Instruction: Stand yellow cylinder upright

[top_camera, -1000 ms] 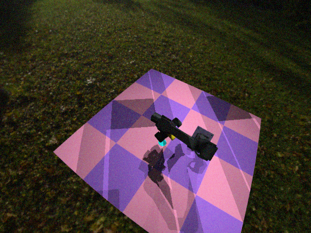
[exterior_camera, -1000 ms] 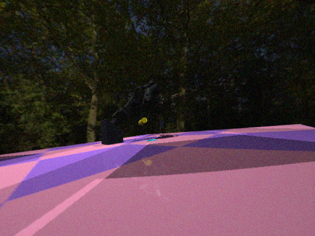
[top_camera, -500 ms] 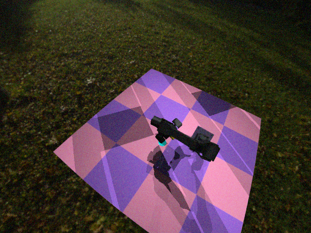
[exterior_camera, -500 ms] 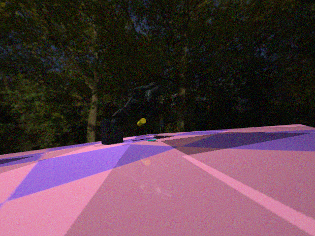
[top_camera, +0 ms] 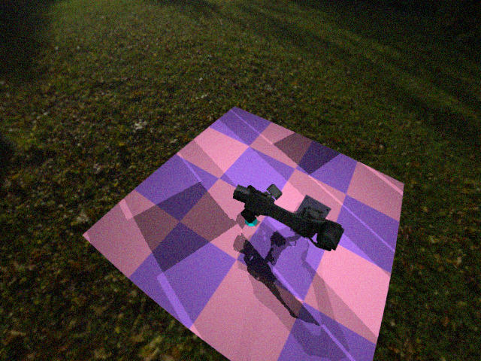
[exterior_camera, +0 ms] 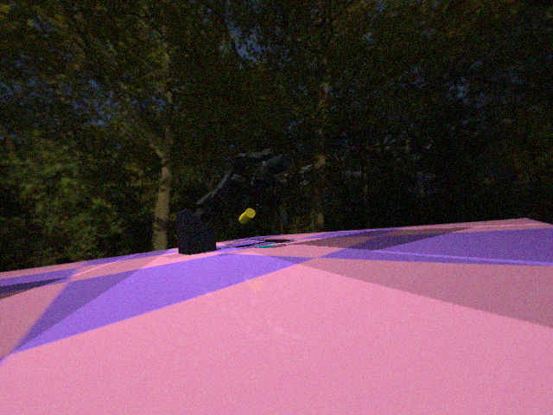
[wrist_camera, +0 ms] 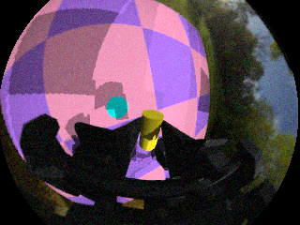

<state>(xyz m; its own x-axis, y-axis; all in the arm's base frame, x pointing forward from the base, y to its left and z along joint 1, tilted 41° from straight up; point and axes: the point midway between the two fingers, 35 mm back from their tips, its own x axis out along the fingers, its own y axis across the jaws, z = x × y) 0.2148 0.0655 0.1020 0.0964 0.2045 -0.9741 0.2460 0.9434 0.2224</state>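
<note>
The cyan circle is 110 mm below my gripper tip, 40 mm to the left of it and 20 mm ahead of it. The rest, counted from my gripper tip: cylinder (20 mm behind, 10 mm below).
</note>
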